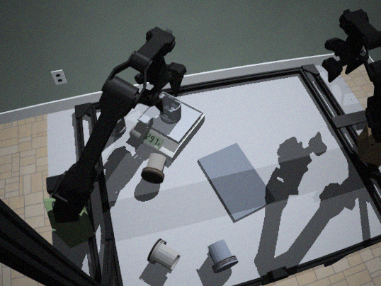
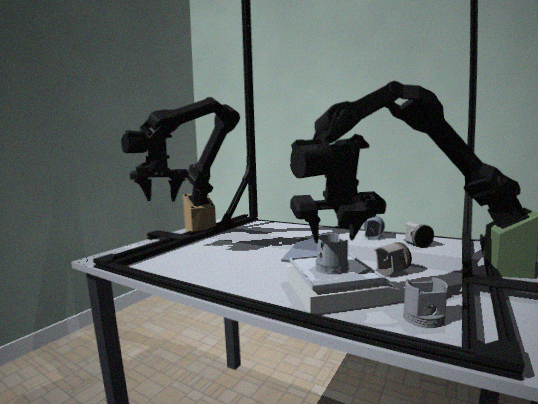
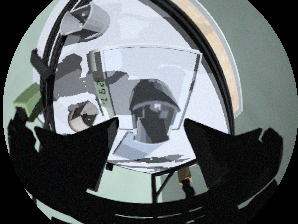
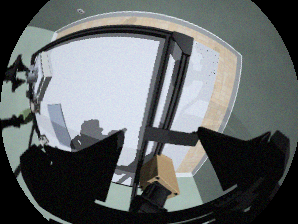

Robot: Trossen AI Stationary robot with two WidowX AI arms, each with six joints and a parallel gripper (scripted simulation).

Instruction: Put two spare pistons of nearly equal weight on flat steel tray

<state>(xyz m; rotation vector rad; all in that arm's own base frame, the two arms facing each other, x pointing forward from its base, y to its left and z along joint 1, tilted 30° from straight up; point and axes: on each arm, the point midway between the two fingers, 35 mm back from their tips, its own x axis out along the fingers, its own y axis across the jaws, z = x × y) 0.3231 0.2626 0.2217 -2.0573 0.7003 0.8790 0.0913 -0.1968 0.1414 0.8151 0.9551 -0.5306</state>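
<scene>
My left hand is 10 cm above the white scale, 1 cm to the left of it and 1 cm past it. Round my left hand: flat steel tray: 27 cm behind, 16 cm to the right, 15 cm below.
</scene>
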